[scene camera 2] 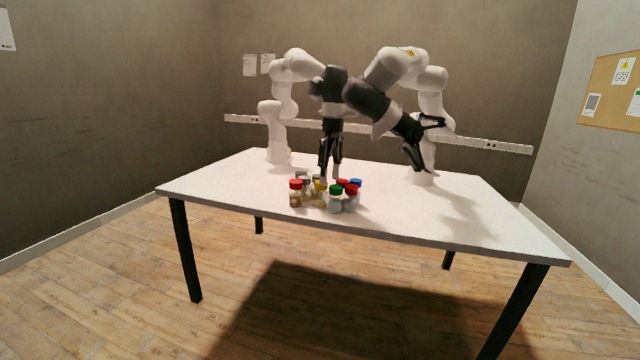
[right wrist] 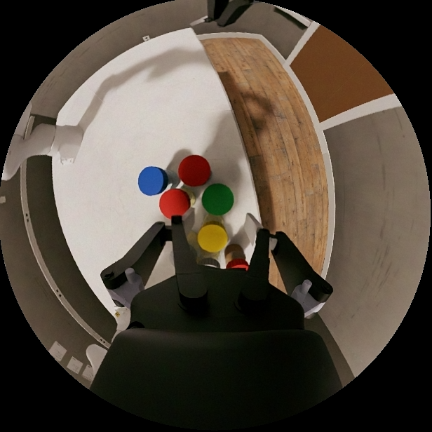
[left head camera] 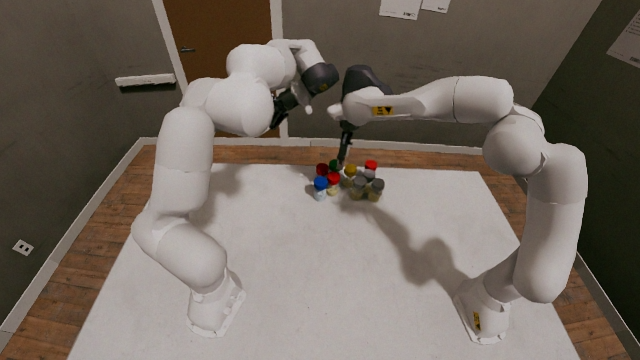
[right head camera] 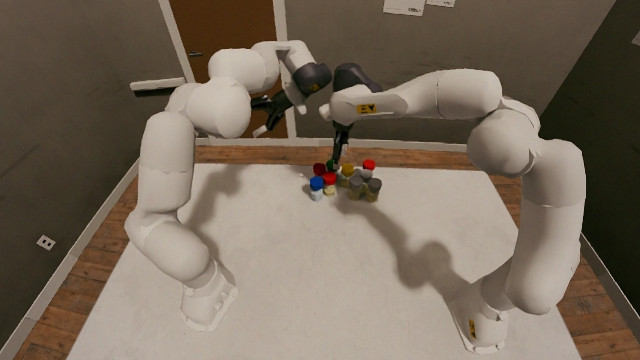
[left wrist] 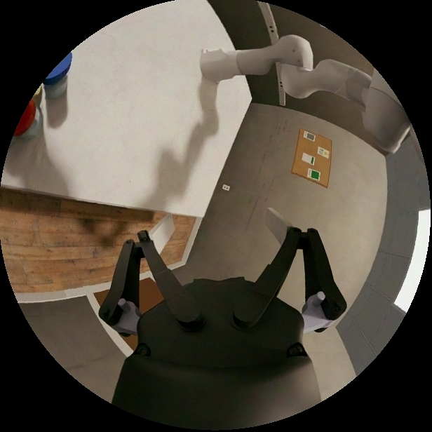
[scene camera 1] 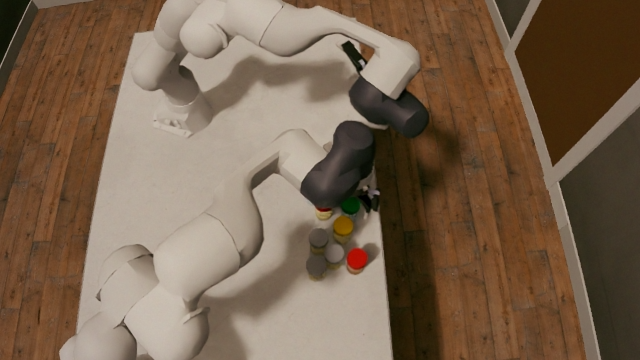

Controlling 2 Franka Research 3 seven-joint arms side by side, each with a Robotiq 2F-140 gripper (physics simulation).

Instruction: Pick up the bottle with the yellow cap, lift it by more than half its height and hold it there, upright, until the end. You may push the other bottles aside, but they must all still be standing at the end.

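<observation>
The bottle with the yellow cap (left head camera: 350, 171) (right head camera: 347, 171) (scene camera 1: 343, 226) (scene camera 2: 319, 195) (right wrist: 212, 237) stands upright on the table, amid the other bottles. My right gripper (scene camera 2: 330, 175) (right wrist: 219, 217) points down, open and empty, with its fingertips near cap height. In the right wrist view its fingers lie to either side of the yellow cap; in scene camera 2 one fingertip overlaps that cap. Whether they touch cannot be told. The green-capped bottle (scene camera 1: 350, 206) (scene camera 2: 335, 199) (right wrist: 218, 199) stands close beside it. My left gripper (left wrist: 219, 219) is open and empty, raised away from the bottles.
Also standing are a blue-capped bottle (left head camera: 320, 189), a red-capped one (left head camera: 333, 183), a dark red-capped one (scene camera 2: 351, 197), three grey-capped ones (scene camera 1: 318, 239) (scene camera 1: 334, 254) (scene camera 1: 316, 266) and another red-capped one (scene camera 1: 357, 260). The far table edge runs close behind the group.
</observation>
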